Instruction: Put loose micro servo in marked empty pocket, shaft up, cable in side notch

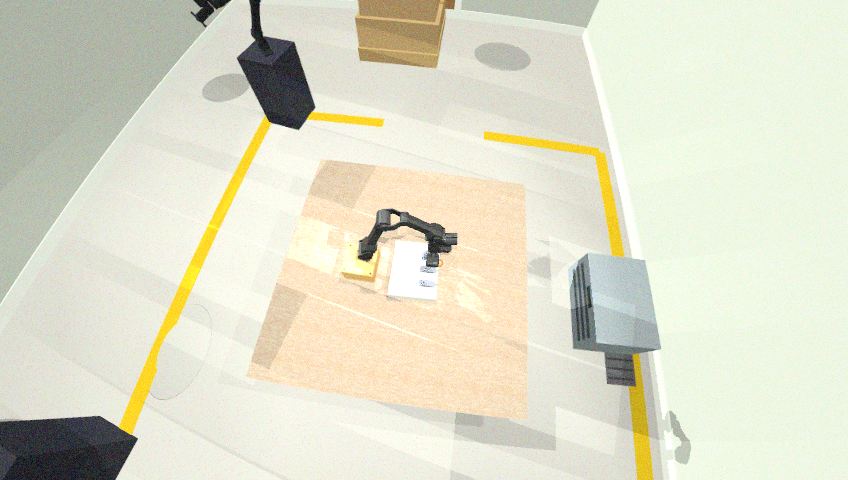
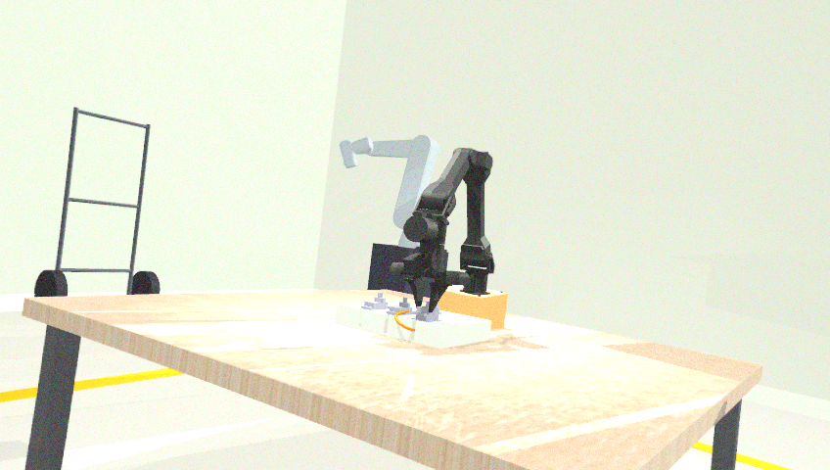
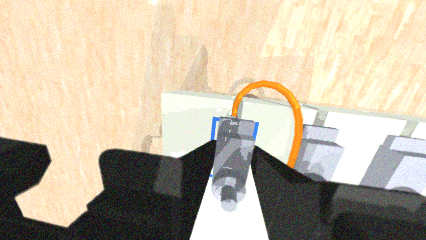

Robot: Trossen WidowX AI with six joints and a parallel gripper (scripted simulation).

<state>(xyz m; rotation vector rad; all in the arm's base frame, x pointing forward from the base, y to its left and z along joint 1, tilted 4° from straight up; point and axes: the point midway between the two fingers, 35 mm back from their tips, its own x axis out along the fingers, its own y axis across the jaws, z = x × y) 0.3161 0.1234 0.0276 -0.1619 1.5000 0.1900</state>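
My gripper tip is 100 mm to the left of the white deck, 100 mm past it and 40 mm above it.
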